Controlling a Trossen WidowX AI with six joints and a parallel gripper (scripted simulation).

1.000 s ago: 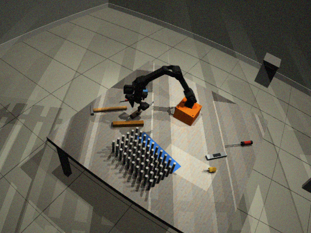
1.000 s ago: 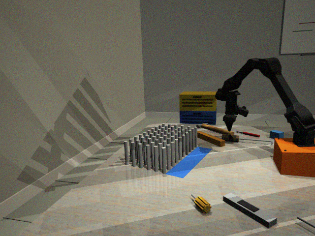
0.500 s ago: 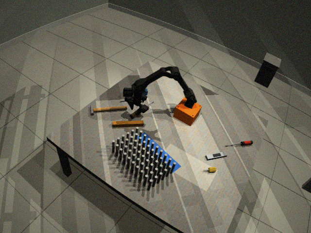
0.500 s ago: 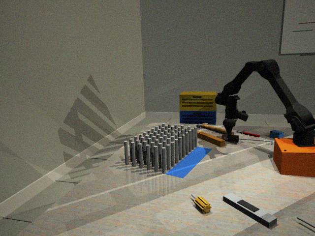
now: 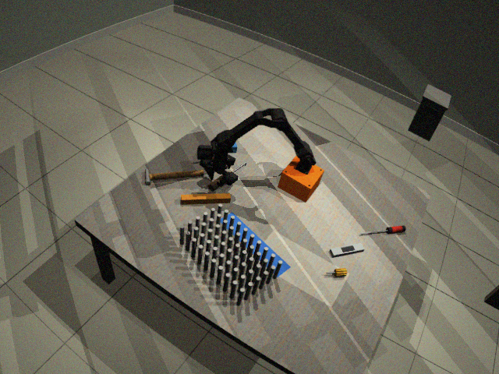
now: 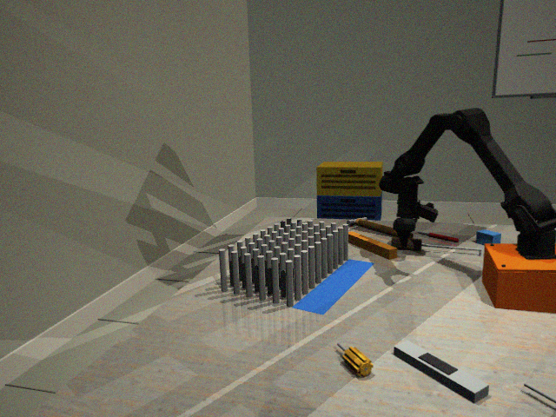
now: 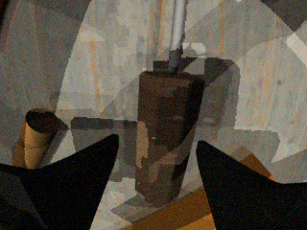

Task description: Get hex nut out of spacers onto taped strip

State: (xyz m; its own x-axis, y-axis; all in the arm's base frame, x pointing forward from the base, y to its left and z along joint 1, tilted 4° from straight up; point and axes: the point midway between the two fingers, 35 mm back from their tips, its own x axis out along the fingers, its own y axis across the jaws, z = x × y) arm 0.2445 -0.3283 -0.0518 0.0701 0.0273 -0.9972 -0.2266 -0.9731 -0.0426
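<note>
Now: the wooden-handled tool 11 cm behind my gripper tip and 3 cm to the left of it. From my gripper tip the other things lie so: blue taped strip: 21 cm ahead, 29 cm to the left, 2 cm below; then orange bar: 11 cm ahead, 1 cm to the left; then blue cube: 27 cm behind, 6 cm to the right.
</note>
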